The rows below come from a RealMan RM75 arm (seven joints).
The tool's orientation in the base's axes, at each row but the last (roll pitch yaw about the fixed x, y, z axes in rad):
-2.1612 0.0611 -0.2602
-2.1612 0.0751 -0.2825
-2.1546 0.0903 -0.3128
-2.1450 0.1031 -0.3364
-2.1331 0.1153 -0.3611
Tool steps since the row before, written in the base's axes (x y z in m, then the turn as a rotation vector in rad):
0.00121 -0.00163 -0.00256 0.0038 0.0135 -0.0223
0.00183 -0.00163 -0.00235 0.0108 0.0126 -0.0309
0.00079 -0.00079 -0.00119 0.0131 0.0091 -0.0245
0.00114 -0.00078 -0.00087 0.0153 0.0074 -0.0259
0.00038 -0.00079 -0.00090 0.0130 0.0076 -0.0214
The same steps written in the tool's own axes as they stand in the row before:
0.00174 0.00275 0.00032 0.0016 0.0107 0.0240
0.00238 0.00240 0.00034 0.0092 0.0168 0.0294
0.00110 0.00119 0.00018 0.0118 0.0126 0.0236
0.00142 0.00081 0.00009 0.0146 0.0141 0.0234
0.00073 0.00102 -0.00007 0.0119 0.0108 0.0207

